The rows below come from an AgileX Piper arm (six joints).
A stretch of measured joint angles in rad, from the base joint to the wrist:
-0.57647, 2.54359, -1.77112, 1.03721, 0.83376, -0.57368
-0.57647, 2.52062, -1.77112, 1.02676, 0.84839, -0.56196
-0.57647, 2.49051, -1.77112, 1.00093, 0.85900, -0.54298
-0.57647, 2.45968, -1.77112, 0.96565, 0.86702, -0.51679
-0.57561, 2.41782, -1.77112, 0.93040, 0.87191, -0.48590
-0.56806, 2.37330, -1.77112, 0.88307, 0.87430, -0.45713
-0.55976, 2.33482, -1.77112, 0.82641, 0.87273, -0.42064
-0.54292, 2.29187, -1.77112, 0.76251, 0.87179, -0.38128
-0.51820, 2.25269, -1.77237, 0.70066, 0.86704, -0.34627
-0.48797, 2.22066, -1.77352, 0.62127, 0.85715, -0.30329
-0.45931, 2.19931, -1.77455, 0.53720, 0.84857, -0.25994
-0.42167, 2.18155, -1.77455, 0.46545, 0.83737, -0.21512
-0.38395, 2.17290, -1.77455, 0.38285, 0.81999, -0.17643
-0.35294, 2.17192, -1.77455, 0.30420, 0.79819, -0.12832
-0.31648, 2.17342, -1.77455, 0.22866, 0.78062, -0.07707
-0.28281, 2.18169, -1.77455, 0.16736, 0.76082, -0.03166
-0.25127, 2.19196, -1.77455, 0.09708, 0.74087, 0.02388
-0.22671, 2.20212, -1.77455, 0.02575, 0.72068, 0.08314
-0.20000, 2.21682, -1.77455, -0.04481, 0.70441, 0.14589
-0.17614, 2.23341, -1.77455, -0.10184, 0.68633, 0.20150
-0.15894, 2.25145, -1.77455, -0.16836, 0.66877, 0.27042
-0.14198, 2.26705, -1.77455, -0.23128, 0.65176, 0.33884
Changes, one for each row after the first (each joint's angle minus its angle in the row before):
0.00000, -0.02297, 0.00000, -0.01045, 0.01463, 0.01172
0.00000, -0.03011, 0.00000, -0.02583, 0.01061, 0.01898
0.00000, -0.03083, 0.00000, -0.03528, 0.00802, 0.02619
0.00086, -0.04186, 0.00000, -0.03525, 0.00489, 0.03089
0.00755, -0.04452, 0.00000, -0.04733, 0.00239, 0.02877
0.00830, -0.03848, 0.00000, -0.05666, -0.00157, 0.03649
0.01684, -0.04295, 0.00000, -0.06390, -0.00094, 0.03936
0.02472, -0.03918, -0.00125, -0.06185, -0.00475, 0.03501
0.03023, -0.03203, -0.00115, -0.07939, -0.00989, 0.04298
0.02866, -0.02135, -0.00103, -0.08407, -0.00858, 0.04335
0.03764, -0.01776, 0.00000, -0.07175, -0.01120, 0.04482
0.03772, -0.00865, 0.00000, -0.08260, -0.01738, 0.03869
0.03101, -0.00098, 0.00000, -0.07865, -0.02180, 0.04811
0.03646, 0.00150, 0.00000, -0.07554, -0.01757, 0.05125
0.03367, 0.00827, 0.00000, -0.06130, -0.01980, 0.04541
0.03154, 0.01027, 0.00000, -0.07028, -0.01995, 0.05554
0.02456, 0.01016, 0.00000, -0.07133, -0.02019, 0.05926
0.02671, 0.01470, 0.00000, -0.07056, -0.01627, 0.06275
0.02386, 0.01659, 0.00000, -0.05703, -0.01808, 0.05561
0.01720, 0.01804, 0.00000, -0.06652, -0.01756, 0.06892
0.01696, 0.01560, 0.00000, -0.06292, -0.01701, 0.06842

